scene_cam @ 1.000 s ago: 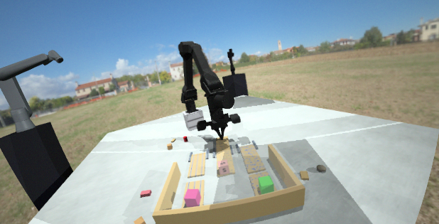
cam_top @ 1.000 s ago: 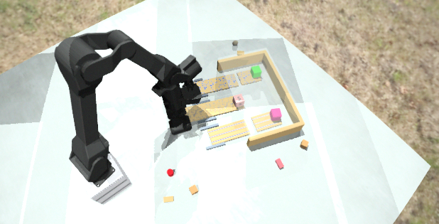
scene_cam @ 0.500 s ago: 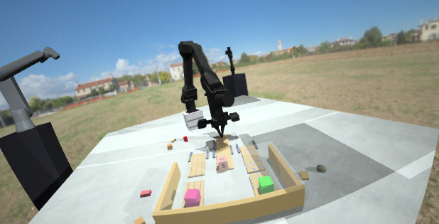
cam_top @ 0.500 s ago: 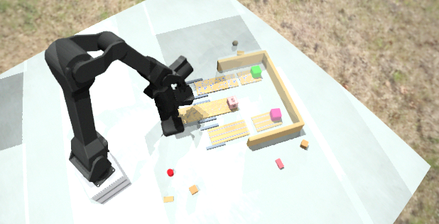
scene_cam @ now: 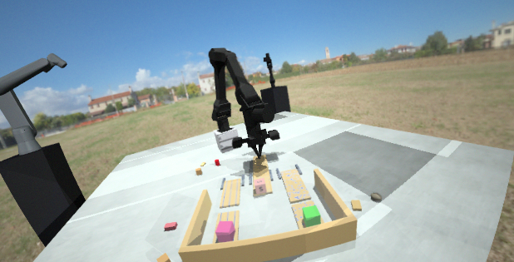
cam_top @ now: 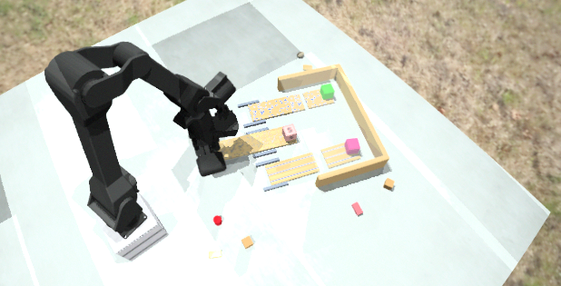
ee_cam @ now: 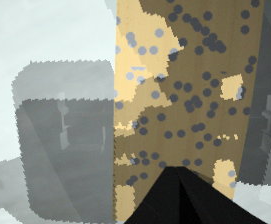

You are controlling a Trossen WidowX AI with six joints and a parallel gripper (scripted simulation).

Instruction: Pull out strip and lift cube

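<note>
Now: gripper tip 17 cm short of the pink labelled cube, 13 cm to the left of it and 2 cm below it. From my gripper tip the other things lie so: red cylinder: 14 cm to the right, 12 cm behind, 1 cm above; pink block: 38 cm to the right, 12 cm ahead; pebble: 43 cm ahead, 3 cm to the left.
</note>
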